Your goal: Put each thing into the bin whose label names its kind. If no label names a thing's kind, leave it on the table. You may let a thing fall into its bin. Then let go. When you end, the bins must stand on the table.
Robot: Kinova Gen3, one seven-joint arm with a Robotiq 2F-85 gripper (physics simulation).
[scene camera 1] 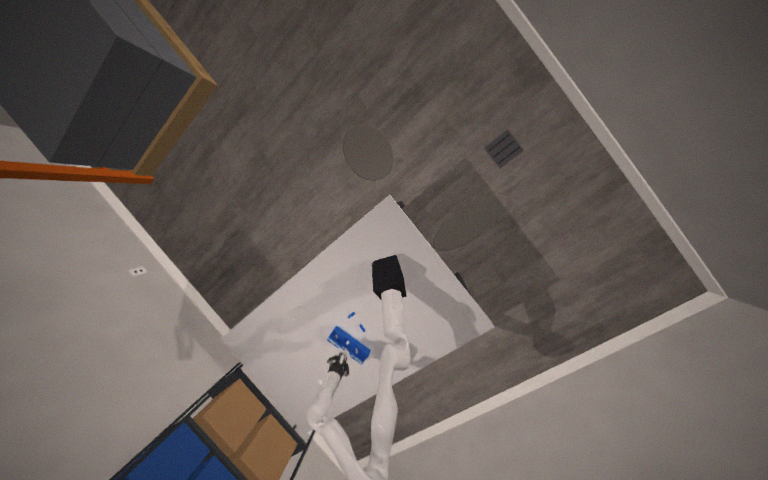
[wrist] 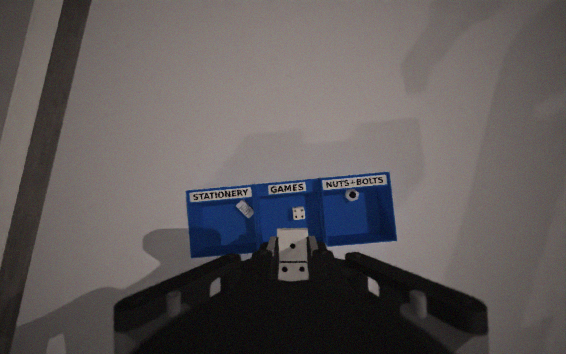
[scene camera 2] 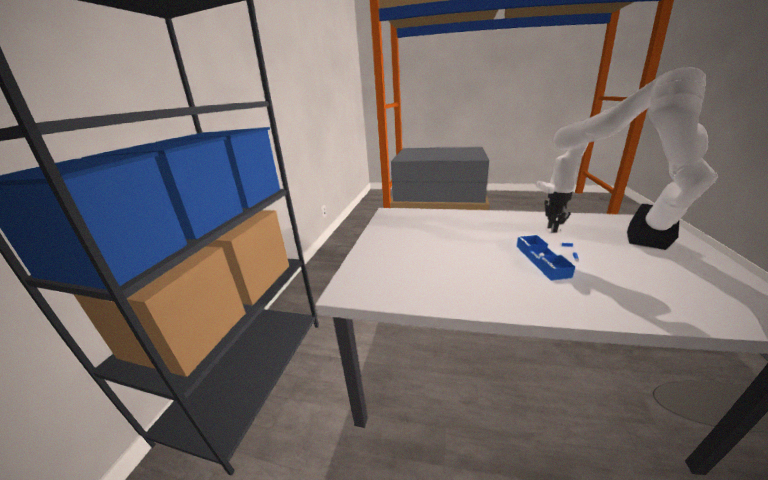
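Seen in the pictures: gripper, fingertip midpoint: (scene camera 1: pixel 344 354) (wrist: pixel 292 247) (scene camera 2: pixel 551 231); arm's base, link origin: (scene camera 1: pixel 390 294) (scene camera 2: pixel 659 219).
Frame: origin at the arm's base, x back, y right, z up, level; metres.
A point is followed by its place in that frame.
Note:
My gripper (scene camera 1: pixel 341 356) {x -0.445, y -0.121, z -0.008 m} (scene camera 2: pixel 554 228) {x -0.445, y -0.121, z -0.008 m} (wrist: pixel 292 247) {x -0.445, y -0.121, z -0.008 m} is shut on a white domino (wrist: pixel 293 255) {x -0.441, y -0.120, z -0.001 m} with black dots, held above the table. In the wrist view the domino's far end overlaps the near edge of the GAMES bin (wrist: pixel 271 207) {x -0.458, y -0.152, z -0.125 m}. That bin is the middle one of a joined blue row (scene camera 1: pixel 342 335) {x -0.436, y -0.053, z -0.094 m} (scene camera 2: pixel 561 274) {x -0.430, y -0.249, z -0.112 m} and holds a white die (wrist: pixel 298 213) {x -0.459, y -0.114, z -0.109 m}. The STATIONERY bin (wrist: pixel 210 217) {x -0.428, y -0.236, z -0.125 m}, on the left, holds a small whitish piece (wrist: pixel 245 209) {x -0.451, y -0.185, z -0.110 m}. The NUTS+BOLTS bin (wrist: pixel 345 220) {x -0.459, y -0.046, z -0.125 m}, on the right, holds a nut (wrist: pixel 352 195) {x -0.496, y -0.045, z -0.116 m}. Two small blue cylinders (scene camera 1: pixel 351 314) {x -0.317, y 0.008, z -0.121 m} (scene camera 2: pixel 575 256) {x -0.328, y -0.100, z -0.122 m} lie beside the row.
The bins stand on the white table (scene camera 1: pixel 390 226) {x 0.194, y 0.253, z -0.132 m} (scene camera 2: pixel 430 266) {x -0.883, y -0.204, z -0.132 m}. The arm's black base (scene camera 1: pixel 388 276) {x 0.051, y 0.074, z -0.004 m} (scene camera 2: pixel 651 229) {x -0.035, y -0.026, z -0.031 m} stands on the same table. A dark shelf rack (scene camera 2: pixel 299 254) with blue and brown boxes stands left of the table in scene camera 2.

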